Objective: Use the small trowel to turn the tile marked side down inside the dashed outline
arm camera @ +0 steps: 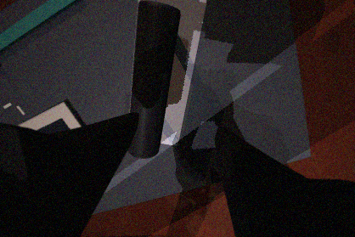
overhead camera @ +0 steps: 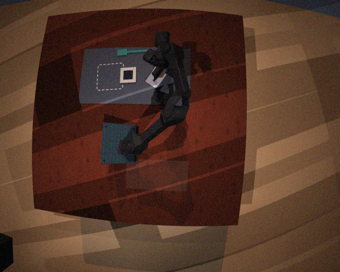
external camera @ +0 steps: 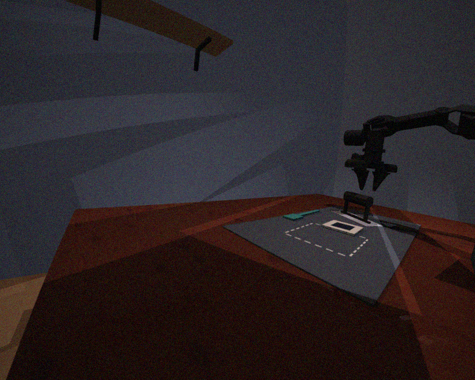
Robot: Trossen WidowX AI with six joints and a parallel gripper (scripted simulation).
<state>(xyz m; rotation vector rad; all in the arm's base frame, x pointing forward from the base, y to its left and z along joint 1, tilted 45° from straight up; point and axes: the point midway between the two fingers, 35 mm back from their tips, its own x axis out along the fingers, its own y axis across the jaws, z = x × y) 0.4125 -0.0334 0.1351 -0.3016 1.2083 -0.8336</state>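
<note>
Right now the trowel is 70 mm below my gripper tip, 40 mm ahead of it and 10 mm to the left of it. Round my gripper tip: teal flat tool (210 mm to the left, 110 mm ahead, 100 mm below); then white tile (200 mm to the left, 100 mm below, 30 mm behind); then grey mat (170 mm to the left, 120 mm below, 20 mm behind).
</note>
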